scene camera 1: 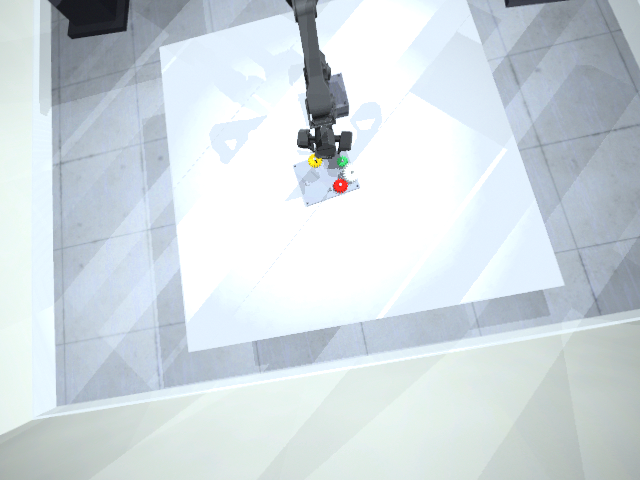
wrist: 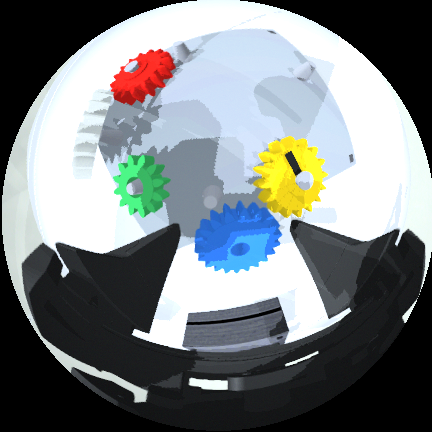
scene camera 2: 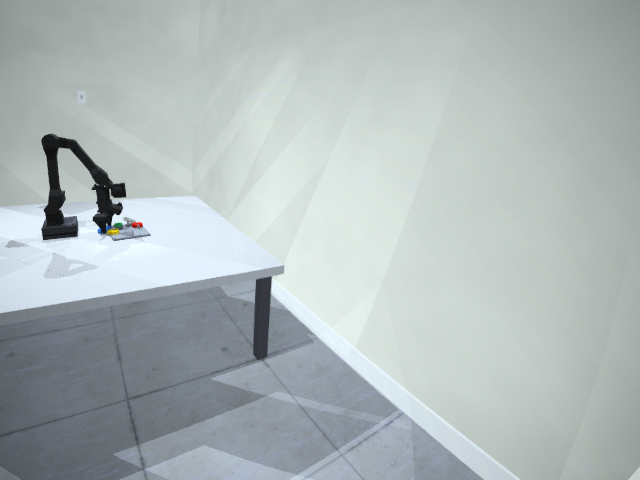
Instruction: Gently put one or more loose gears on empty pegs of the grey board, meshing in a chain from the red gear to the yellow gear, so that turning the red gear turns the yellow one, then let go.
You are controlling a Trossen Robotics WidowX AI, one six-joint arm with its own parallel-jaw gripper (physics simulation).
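Places are measured from the arm's base along level axes (x ahead, y left, z up), in millimetres.
Pixels of known places: gripper, fingertip midpoint: [wrist: 236, 227] [scene camera 2: 107, 230]; arm's base, origin of the base link: [scene camera 2: 55, 223].
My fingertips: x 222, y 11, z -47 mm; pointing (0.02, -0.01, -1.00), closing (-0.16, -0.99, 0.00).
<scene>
For each thing: its top centre in the pictures, then the offset to it from my fingertips. "pt": a spot on its surface instead. Level surfaces: height alone.
- grey board, middle of its top: [wrist: 225, 86] [scene camera 1: 324, 172] [scene camera 2: 125, 225] dx +88, dy -7, dz +21 mm
- red gear, surface spot: [wrist: 143, 75] [scene camera 1: 338, 181] [scene camera 2: 134, 224] pt dx +125, dy +40, dz +14 mm
- yellow gear, middle of its top: [wrist: 301, 179] [scene camera 1: 314, 159] [scene camera 2: 113, 229] dx +32, dy -43, dz +17 mm
- green gear, middle of its top: [wrist: 133, 187] [scene camera 1: 342, 160] [scene camera 2: 118, 223] dx +47, dy +59, dz +16 mm
- white gear, middle of its top: [wrist: 61, 132] [scene camera 1: 351, 169] [scene camera 2: 128, 215] dx +98, dy +87, dz +46 mm
- blue gear, middle of its top: [wrist: 239, 252] [scene camera 2: 104, 227] dx -11, dy +1, dz +17 mm
- bare peg, middle of its top: [wrist: 209, 201] dx +28, dy +13, dz +20 mm
- third peg, middle of its top: [wrist: 312, 63] dx +119, dy -77, dz +20 mm
- white table, its level: dz -9 mm
The grey board [scene camera 1: 320, 192] [scene camera 2: 135, 233] [wrist: 240, 75] bears the red gear [scene camera 1: 340, 185] [scene camera 2: 136, 224] [wrist: 143, 75], yellow gear [scene camera 1: 314, 161] [scene camera 2: 113, 231] [wrist: 282, 175] and green gear [scene camera 1: 342, 161] [scene camera 2: 118, 225] [wrist: 155, 186] on pegs. The white gear [scene camera 1: 350, 172] [scene camera 2: 129, 220] [wrist: 89, 135] looks tilted beside the red one. The blue gear [scene camera 2: 100, 230] [wrist: 222, 237] is off its peg, near the yellow gear at the board's near edge in the wrist view; the arm hides it in scene camera 1. My gripper [scene camera 2: 104, 230] [wrist: 236, 227] is open, its fingers on either side of the blue gear, holding nothing.
A bare peg [wrist: 212, 196] stands just beyond the blue gear. Another peg [wrist: 182, 51] is beside the red gear, and a third peg [wrist: 304, 71] stands near the far right corner. The arm's base [scene camera 1: 339, 98] [scene camera 2: 59, 228] is behind the gripper on the white table [scene camera 1: 361, 258] [scene camera 2: 206, 248].
</scene>
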